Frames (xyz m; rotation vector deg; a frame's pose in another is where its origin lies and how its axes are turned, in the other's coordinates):
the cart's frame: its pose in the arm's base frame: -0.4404 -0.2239 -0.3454 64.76 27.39 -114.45
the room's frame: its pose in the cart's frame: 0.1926 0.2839 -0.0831 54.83 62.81 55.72
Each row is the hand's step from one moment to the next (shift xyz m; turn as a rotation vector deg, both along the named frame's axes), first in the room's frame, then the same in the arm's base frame.
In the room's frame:
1: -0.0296 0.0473 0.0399 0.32 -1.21 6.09
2: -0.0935 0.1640 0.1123 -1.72 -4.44 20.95
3: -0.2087 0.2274 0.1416 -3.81 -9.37 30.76
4: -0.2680 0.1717 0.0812 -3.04 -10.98 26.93
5: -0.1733 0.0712 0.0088 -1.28 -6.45 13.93
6: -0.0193 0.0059 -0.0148 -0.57 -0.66 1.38
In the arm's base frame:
1: -0.0566 -0.0378 0.0083 -2.45 -2.15 -5.29
2: -0.1758 -0.1236 0.0455 -10.70 -5.76 -17.72
3: -0.3022 -0.1245 0.0922 -16.03 -5.74 -27.54
4: -0.3068 -0.0258 0.1146 -13.07 -3.17 -25.96
5: -0.1663 0.0326 0.0804 -6.32 -1.23 -13.99
6: -0.0101 0.0125 0.0192 -0.99 0.12 -1.29

